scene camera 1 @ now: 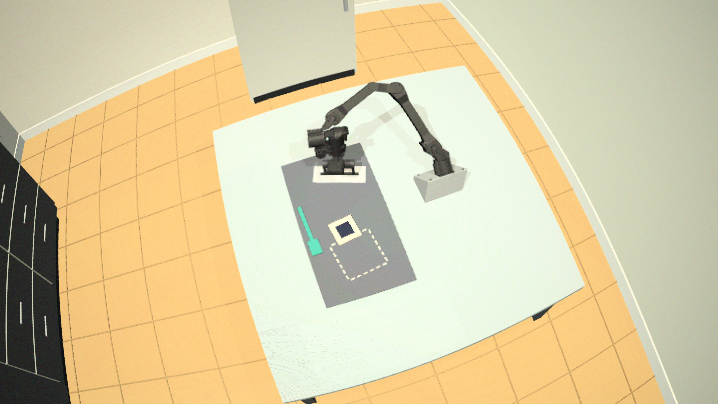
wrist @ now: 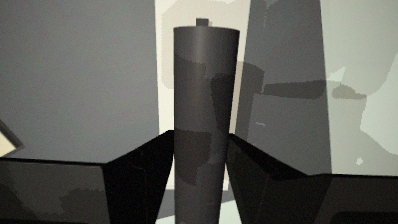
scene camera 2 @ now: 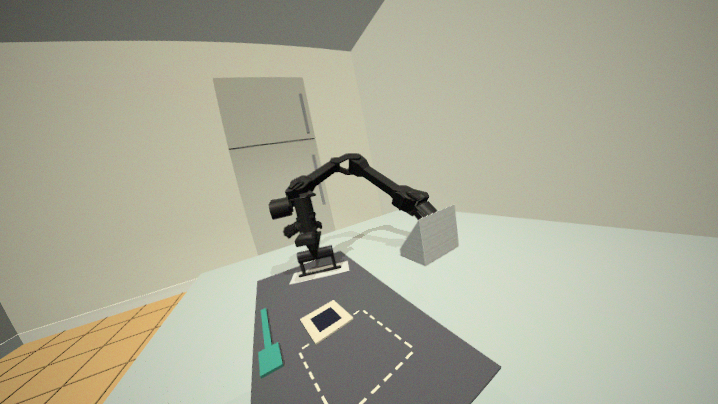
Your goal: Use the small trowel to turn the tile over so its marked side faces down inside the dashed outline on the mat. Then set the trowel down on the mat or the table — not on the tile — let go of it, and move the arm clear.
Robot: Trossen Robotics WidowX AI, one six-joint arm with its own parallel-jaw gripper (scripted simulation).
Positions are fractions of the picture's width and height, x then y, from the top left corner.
Labels:
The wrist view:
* my gripper: 0.50, 0.62
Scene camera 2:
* green trowel: 0.38, 0.89

